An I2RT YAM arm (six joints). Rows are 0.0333 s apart.
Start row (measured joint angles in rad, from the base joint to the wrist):
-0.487, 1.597, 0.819, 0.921, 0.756, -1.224
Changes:
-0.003, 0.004, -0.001, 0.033, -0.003, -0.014
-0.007, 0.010, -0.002, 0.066, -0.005, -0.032
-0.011, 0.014, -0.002, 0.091, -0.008, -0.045
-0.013, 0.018, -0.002, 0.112, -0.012, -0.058
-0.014, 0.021, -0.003, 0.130, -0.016, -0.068
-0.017, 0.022, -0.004, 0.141, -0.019, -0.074
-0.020, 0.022, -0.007, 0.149, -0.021, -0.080
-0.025, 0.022, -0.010, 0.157, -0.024, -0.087
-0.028, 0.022, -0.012, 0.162, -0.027, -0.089
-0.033, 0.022, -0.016, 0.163, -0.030, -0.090
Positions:
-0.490, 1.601, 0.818, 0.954, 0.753, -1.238
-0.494, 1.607, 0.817, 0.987, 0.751, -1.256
-0.498, 1.611, 0.817, 1.012, 0.748, -1.269
-0.500, 1.615, 0.817, 1.033, 0.744, -1.282
-0.501, 1.618, 0.816, 1.051, 0.740, -1.292
-0.504, 1.619, 0.815, 1.062, 0.737, -1.298
-0.507, 1.619, 0.812, 1.070, 0.735, -1.304
-0.512, 1.619, 0.809, 1.078, 0.732, -1.311
-0.515, 1.619, 0.807, 1.083, 0.729, -1.313
-0.520, 1.619, 0.803, 1.084, 0.726, -1.314

